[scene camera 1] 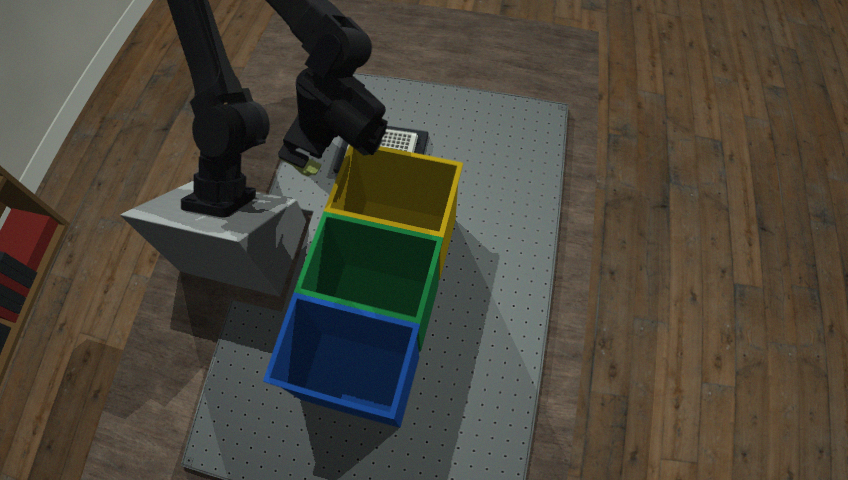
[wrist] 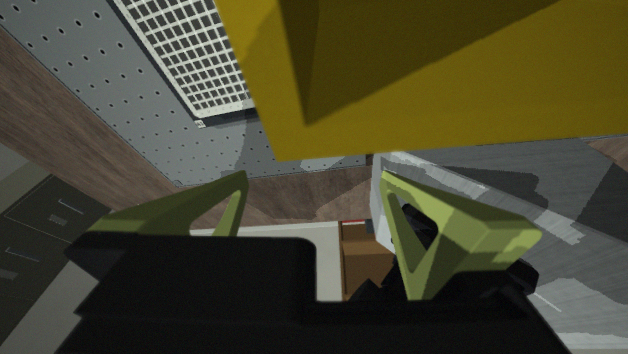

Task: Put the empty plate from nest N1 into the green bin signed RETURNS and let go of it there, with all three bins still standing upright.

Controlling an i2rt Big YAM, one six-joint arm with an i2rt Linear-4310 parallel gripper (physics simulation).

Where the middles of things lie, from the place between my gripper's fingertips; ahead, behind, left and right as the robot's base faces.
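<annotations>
Yellow bin (scene camera 1: 412, 191): from my hand, 16 cm ahead, 8 cm to the right, 3 cm below. Green bin (scene camera 1: 387, 270): 15 cm ahead of my hand, 21 cm to the right, 3 cm below. Blue bin (scene camera 1: 358, 362): from my hand, 14 cm ahead, 34 cm to the right, 3 cm below. By their middles, of the things named here, blue bin farthest from my hand, yellow bin nearest.
</annotations>
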